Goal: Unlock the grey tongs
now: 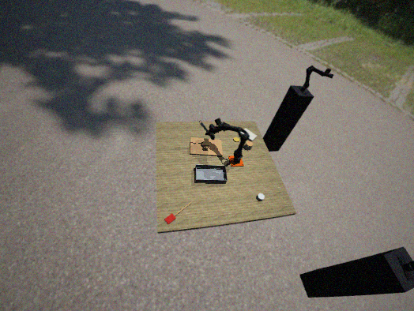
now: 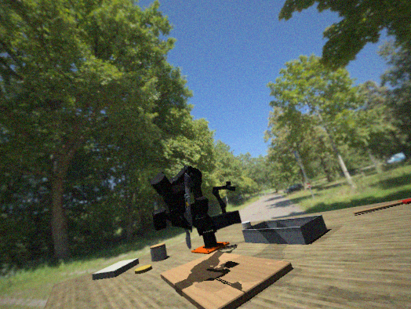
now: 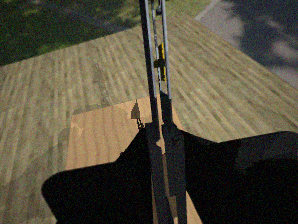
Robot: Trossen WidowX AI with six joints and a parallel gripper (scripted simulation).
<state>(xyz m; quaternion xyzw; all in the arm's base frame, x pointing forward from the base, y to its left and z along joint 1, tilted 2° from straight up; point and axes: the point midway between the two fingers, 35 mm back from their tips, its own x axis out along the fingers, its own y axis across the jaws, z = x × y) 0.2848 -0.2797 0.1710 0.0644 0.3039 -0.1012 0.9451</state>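
Now: the wooden board 20 mm behind my gripper tip, 60 mm to the left of it and 140 mm below it. From my gripper tip the other things lie so: yellow disc (410 mm behind, 30 mm to the right, 140 mm below); yellow lock piece (10 mm to the right, 70 mm above); roasting tin (10 mm ahead, 430 mm to the left, 120 mm below).
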